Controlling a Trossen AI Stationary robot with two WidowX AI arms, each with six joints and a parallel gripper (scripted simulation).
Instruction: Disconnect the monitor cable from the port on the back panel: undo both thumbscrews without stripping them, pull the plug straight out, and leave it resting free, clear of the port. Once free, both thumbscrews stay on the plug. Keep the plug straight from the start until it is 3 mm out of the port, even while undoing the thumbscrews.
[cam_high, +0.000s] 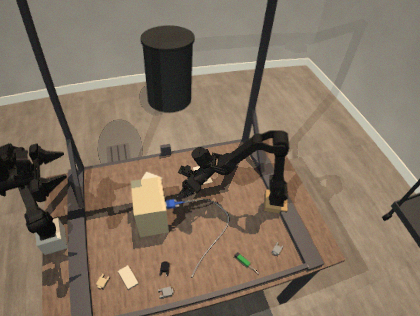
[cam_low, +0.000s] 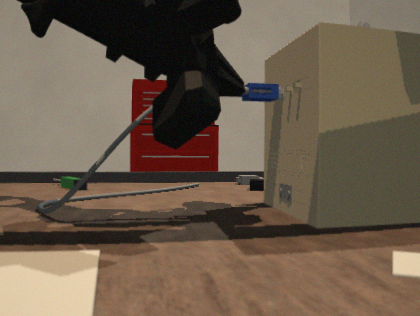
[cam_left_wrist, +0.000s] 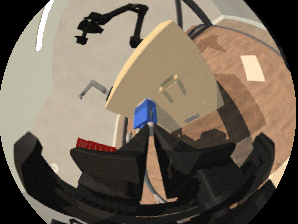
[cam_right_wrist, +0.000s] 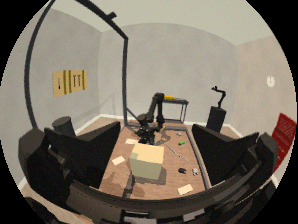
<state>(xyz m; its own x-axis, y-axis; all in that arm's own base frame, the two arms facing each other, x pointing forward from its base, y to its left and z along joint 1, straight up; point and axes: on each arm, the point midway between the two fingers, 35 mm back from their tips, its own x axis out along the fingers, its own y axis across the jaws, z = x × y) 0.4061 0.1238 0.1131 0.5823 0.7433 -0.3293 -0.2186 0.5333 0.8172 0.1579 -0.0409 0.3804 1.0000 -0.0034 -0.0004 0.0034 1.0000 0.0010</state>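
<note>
My left gripper is now 30 mm short of the blue plug, 40 mm to the left of it and 10 mm above it. From my left hand the other things lie so: back panel (10 mm ahead, 80 mm to the right, 50 mm below); then beige box (140 mm to the right, 50 mm below).
</note>
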